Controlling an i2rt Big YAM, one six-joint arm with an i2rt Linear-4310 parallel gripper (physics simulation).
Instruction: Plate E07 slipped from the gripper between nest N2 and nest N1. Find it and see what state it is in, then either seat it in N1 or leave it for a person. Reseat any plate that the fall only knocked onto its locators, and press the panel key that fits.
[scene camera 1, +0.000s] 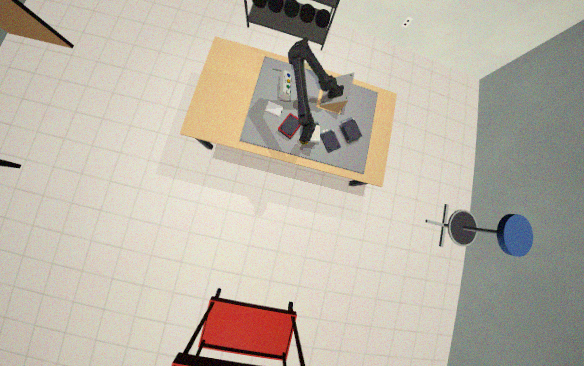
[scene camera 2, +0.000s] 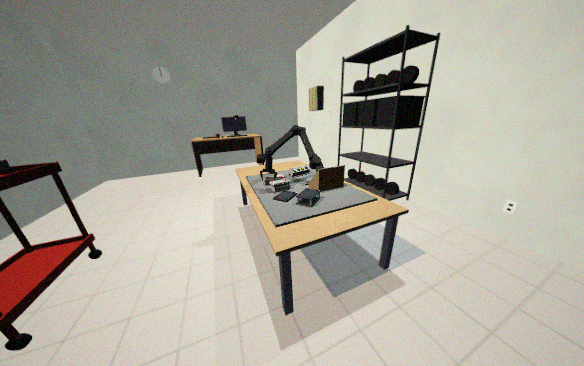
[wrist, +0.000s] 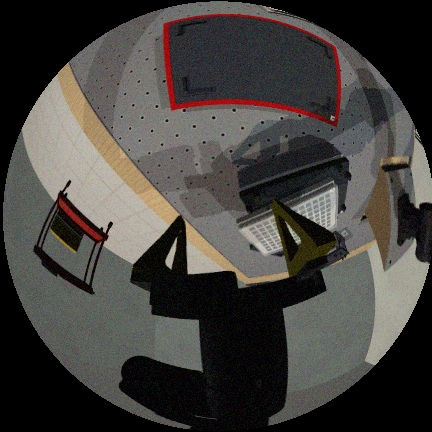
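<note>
Wrist view: the gripper (wrist: 227, 210), dark station (wrist: 277, 177), red-framed plate (wrist: 244, 61).
</note>
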